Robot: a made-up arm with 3 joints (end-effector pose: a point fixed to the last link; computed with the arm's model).
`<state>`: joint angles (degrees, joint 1 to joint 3).
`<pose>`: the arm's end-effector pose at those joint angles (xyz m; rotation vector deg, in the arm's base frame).
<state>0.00 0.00 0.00</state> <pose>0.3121 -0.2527 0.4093 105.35 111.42 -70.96</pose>
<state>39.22 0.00 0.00</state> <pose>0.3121 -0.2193 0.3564 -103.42 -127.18 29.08</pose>
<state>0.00 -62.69 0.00</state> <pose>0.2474 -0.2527 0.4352 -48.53 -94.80 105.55</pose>
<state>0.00 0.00 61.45</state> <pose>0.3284 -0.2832 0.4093 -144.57 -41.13 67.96</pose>
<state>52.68 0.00 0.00</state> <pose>0.3121 -0.2007 0.3450 -96.47 -124.65 13.43</pose>
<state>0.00 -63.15 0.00</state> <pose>0.2471 -0.2527 0.4356 -48.04 -94.52 105.61</pose>
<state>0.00 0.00 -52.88</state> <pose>0.2820 -0.2502 0.4093 40.63 133.27 -51.12</pose>
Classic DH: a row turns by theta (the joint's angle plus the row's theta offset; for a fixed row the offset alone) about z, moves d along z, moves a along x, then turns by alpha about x. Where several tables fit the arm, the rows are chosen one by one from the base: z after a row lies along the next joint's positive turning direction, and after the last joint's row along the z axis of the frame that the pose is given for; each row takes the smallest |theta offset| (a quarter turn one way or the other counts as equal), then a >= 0, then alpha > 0; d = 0 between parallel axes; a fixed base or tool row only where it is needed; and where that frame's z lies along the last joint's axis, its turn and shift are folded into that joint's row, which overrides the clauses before.
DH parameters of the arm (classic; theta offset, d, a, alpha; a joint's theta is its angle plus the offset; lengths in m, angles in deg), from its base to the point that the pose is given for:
base (fixed): -90 0.4297 0.1617 -90
joint 1: -90 0.301 0.0457 -90
joint 2: 90 0.12 0.0064 -90
joint 3: 30.44 0.0937 -0.0004 50.8
tool (fixed): 56.35 -0.0437 0 0

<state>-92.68 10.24 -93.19</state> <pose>0.2770 -0.1826 0.5349 -52.95 66.96 -119.16</pose>
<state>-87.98 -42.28 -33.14</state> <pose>0.2509 -0.1628 0.5159 40.86 42.58 -157.45</pose>
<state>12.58 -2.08 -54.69</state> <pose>0.2787 -0.2443 0.3912 42.64 142.26 -36.82</pose>
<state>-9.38 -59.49 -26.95</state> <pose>0.2421 -0.2442 0.4591 -34.84 -115.99 98.77</pose>
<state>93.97 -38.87 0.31</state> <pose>0.2683 -0.1426 0.3397 -30.47 -127.05 -9.24</pose>
